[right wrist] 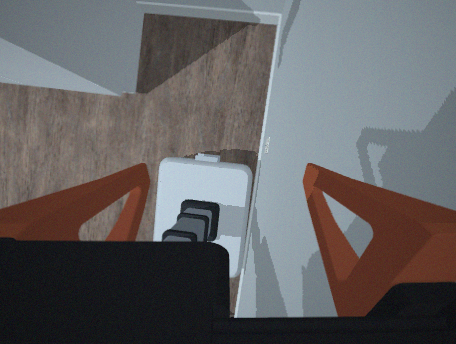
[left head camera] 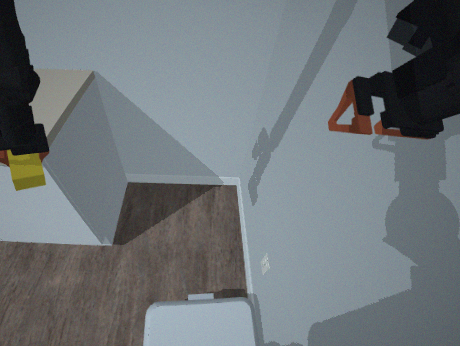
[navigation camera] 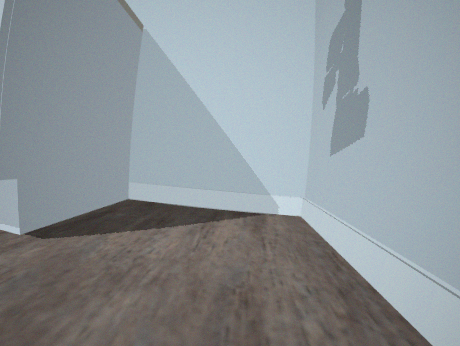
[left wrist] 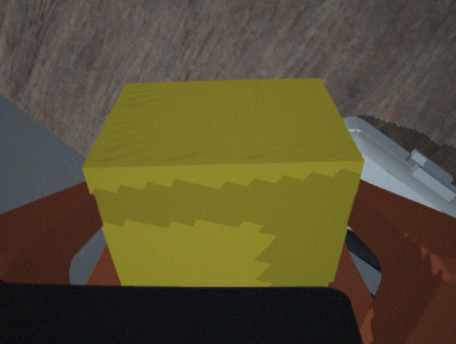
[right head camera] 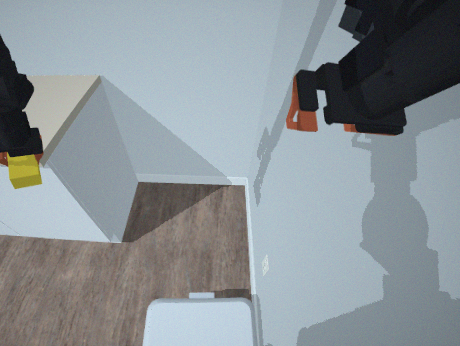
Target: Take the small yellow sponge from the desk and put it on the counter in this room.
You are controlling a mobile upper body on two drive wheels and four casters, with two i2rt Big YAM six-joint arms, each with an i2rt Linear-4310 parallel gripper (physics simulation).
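Frame: origin at the left arm's base, x right, y ahead, z up, level; centimetres.
Where they show: left gripper, fingertip midpoint: (left head camera: 26, 164) (left wrist: 226, 171) (right head camera: 25, 164); right gripper, fingertip midpoint: (right wrist: 226, 172) (left head camera: 353, 128) (right head camera: 317, 125).
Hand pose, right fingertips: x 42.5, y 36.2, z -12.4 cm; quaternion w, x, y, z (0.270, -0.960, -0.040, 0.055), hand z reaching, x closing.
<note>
Each offset is from my right fingertips to the top centre of the thing. Level surfaces: height alone.
The yellow sponge {dy +11.7, dx -64.1, dz -19.7 cm} (left head camera: 28, 172) (right head camera: 25, 172) (left wrist: 225, 200) is a block held between the orange fingers of my left gripper (left head camera: 26, 157) (right head camera: 22, 157) (left wrist: 226, 171), which is shut on it. The counter, with a beige top {dz -37.6 cm} (left head camera: 62, 95) (right head camera: 62, 100) and white-grey sides (navigation camera: 75, 115), stands at the left. In the head views the sponge appears in front of the counter's near side, by its top's front edge; its height over the top is hard to tell. My right gripper (left head camera: 374, 131) (right head camera: 331, 129) (right wrist: 226, 172) is open and empty at the right. The desk does not show.
A wall (left head camera: 320, 210) (right head camera: 310, 210) (navigation camera: 390, 150) runs along the right, with an outlet {dy +7.0, dx +10.4, dz -82.8 cm} (left head camera: 265, 263) on it. The back wall (navigation camera: 225, 90) meets it in a corner. My white base (left head camera: 200, 322) (right head camera: 200, 322) (right wrist: 175, 185) stands close to the right wall on the brown wooden floor {dz -128.6 cm} (navigation camera: 200, 285).
</note>
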